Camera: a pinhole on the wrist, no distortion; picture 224 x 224 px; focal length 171.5 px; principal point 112.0 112.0 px. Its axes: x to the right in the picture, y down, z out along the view. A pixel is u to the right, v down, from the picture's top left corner.
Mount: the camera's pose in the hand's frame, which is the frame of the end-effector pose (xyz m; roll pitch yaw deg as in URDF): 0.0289 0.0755 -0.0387 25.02 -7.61 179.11
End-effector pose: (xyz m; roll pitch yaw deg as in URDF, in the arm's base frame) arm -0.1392 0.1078 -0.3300 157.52 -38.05 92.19
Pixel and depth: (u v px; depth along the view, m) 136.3 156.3 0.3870
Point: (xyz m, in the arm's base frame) 0.1275 0.3089 -0.5287
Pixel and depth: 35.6 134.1 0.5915
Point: 0.2605 0.6329 -0.3837
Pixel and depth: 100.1 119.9 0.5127
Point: 0.2619 0.4054 -0.4794
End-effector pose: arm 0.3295 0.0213 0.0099 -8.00 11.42 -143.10
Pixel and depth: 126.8 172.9 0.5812
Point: 0.3217 -0.2506 0.5391
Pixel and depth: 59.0 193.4 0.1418
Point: 0.2937 -0.1159 0.0893
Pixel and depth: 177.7 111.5 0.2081
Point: 0.4382 -0.1288 0.1460
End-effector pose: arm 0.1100 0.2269 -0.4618 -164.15 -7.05 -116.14
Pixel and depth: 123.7 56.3 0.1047
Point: -0.0288 0.2467 -0.5386
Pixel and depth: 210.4 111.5 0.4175
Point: 0.0242 0.3833 -0.9012
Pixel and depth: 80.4 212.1 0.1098
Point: 0.0420 0.1744 -0.5512
